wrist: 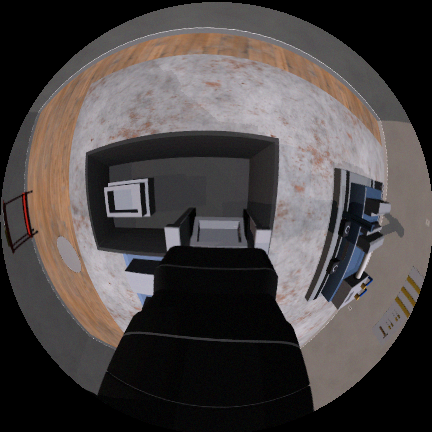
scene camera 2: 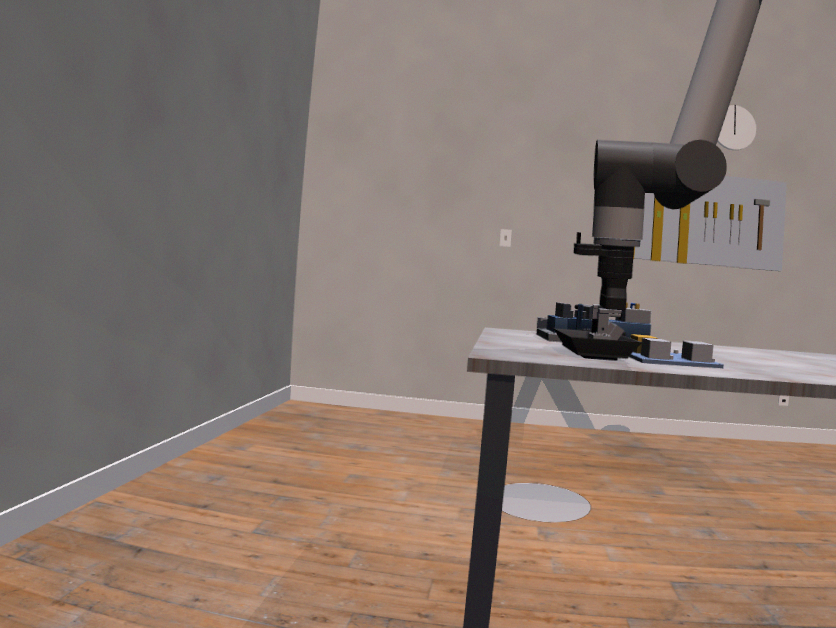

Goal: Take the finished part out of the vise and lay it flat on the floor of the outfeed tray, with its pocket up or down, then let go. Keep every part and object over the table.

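Places are measured from the arm's base along level axes (x ahead, y left, z up), in centimetres.
Where they show: gripper, fingertip midpoint: (wrist: 218,217).
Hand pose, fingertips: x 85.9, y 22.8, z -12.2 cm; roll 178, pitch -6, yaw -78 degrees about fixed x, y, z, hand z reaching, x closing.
Each offset is from my fingertips to the centre of the thing. "pt": to the spot under its first point.
My gripper (scene camera 2: 606,323) (wrist: 218,217) points down over the outfeed tray, its two fingers on either side of the finished part {dx -2.2, dy -0.3, dz +1.1 cm} (scene camera 2: 615,331) (wrist: 220,231), a light grey block with a rectangular pocket. The part fills the space between them and its pocket shows from above. The dark tray (scene camera 2: 598,348) (wrist: 180,145) has sloping walls; the part is over its lower right area in the wrist view. Its exact height above the tray floor is hard to tell. The blue vise (scene camera 2: 633,327) (wrist: 367,194) shows a gap between its jaws.
Another light grey pocketed piece {dx +0.0, dy +11.2, dz -0.5 cm} (wrist: 125,201) sits at the left end inside the tray. A blue plate {pt dx -22.5, dy +11.0, dz -3.1 cm} (scene camera 2: 709,365) with grey blocks {dx -11.7, dy +8.1, dz -0.9 cm} (scene camera 2: 656,348) (wrist: 140,283) stands close beside the tray. The table edge (scene camera 2: 554,368) runs along the front.
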